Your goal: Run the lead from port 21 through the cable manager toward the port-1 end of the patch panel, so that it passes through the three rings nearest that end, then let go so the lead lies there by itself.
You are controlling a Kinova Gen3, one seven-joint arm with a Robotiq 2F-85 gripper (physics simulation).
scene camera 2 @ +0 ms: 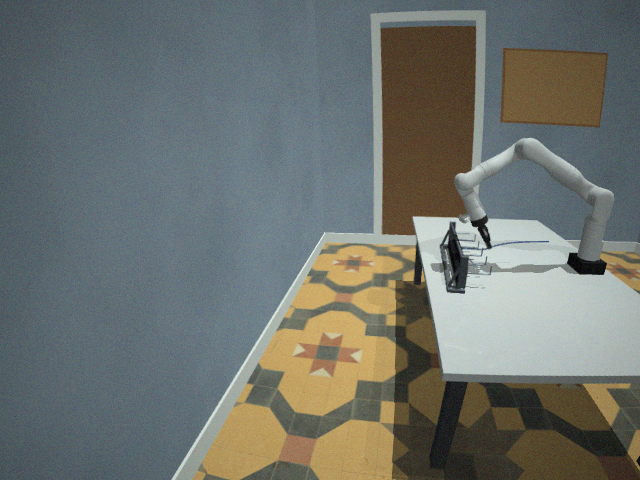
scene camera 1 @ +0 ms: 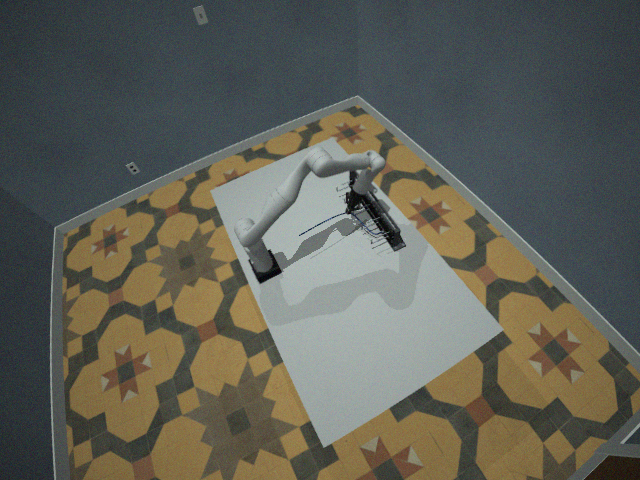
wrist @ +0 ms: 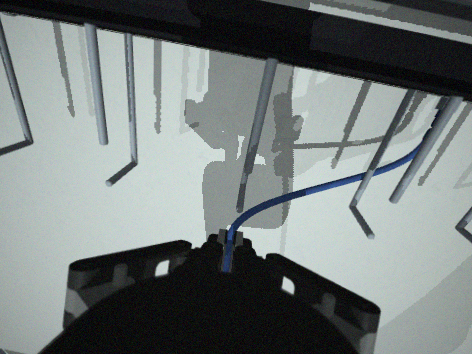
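Note:
The blue lead (scene camera 1: 323, 224) (scene camera 2: 519, 242) (wrist: 325, 188) comes from the patch panel (scene camera 1: 383, 221) (scene camera 2: 459, 260) (wrist: 250, 42) at the right in the wrist view. It passes behind two rods of the right-hand ring (wrist: 382, 150), then bends to my gripper (scene camera 1: 349, 210) (scene camera 2: 489, 246) (wrist: 229, 242). The gripper is shut on the lead, in front of the panel. A middle rod (wrist: 259, 115) ends just above the lead's bend. Another ring (wrist: 132, 110) stands left of the gripper, with no lead in it. The lead's free end trails towards the arm base. Port numbers are unreadable.
A further bent rod (wrist: 17, 95) stands at the far left of the wrist view, and part of another (wrist: 464, 226) shows at the right edge. The arm's base (scene camera 1: 265, 267) (scene camera 2: 586, 264) stands on the white table (scene camera 1: 392, 361) (scene camera 2: 516, 330), across from the panel.

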